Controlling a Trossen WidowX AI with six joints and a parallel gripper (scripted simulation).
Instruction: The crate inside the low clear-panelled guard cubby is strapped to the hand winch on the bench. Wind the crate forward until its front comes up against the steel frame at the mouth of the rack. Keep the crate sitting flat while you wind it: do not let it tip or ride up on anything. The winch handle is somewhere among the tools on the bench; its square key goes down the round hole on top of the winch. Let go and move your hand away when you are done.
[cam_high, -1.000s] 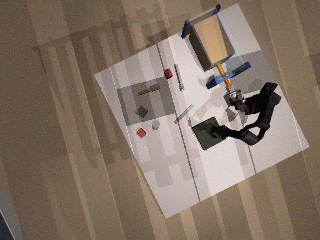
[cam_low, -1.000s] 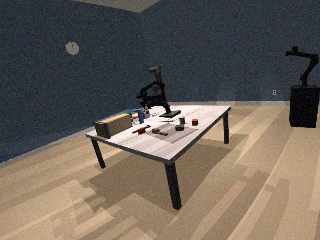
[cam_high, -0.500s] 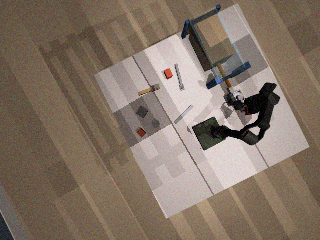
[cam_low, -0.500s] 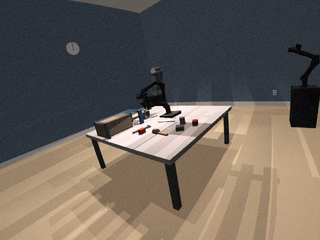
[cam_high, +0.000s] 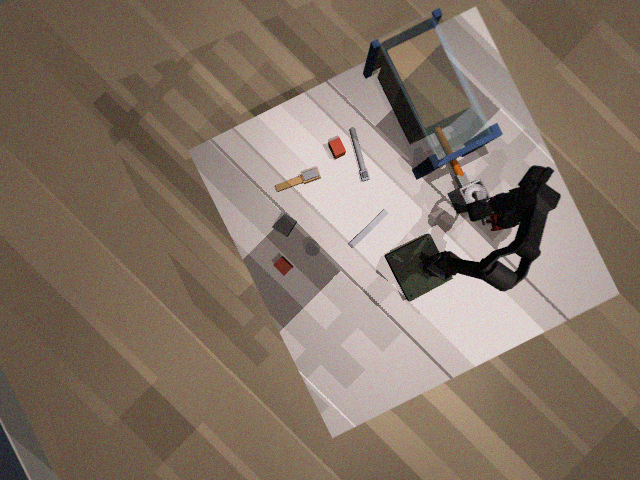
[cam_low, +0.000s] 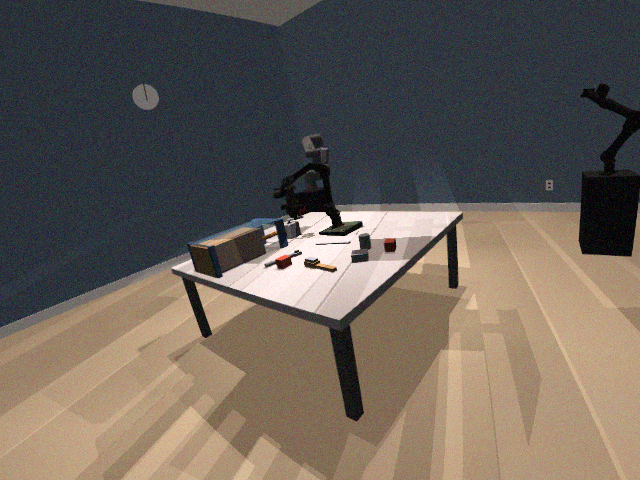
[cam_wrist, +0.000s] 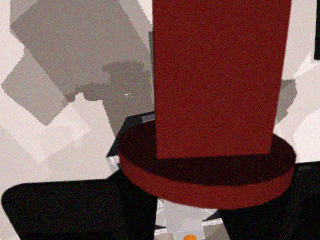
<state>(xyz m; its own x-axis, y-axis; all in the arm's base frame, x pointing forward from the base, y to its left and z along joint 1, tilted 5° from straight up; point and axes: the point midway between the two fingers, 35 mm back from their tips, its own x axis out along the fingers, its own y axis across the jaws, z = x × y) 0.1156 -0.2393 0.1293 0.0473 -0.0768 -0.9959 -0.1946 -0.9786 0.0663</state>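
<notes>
My gripper tip is now 2 cm past the winch handle and 2 cm below it. Round my gripper tip: blue frame 21 cm ahead, 2 cm to the right, 1 cm above; then red knob 6 cm behind, 1 cm to the left, 4 cm above; then grey winch 3 cm ahead, 2 cm to the right, 6 cm below.
</notes>
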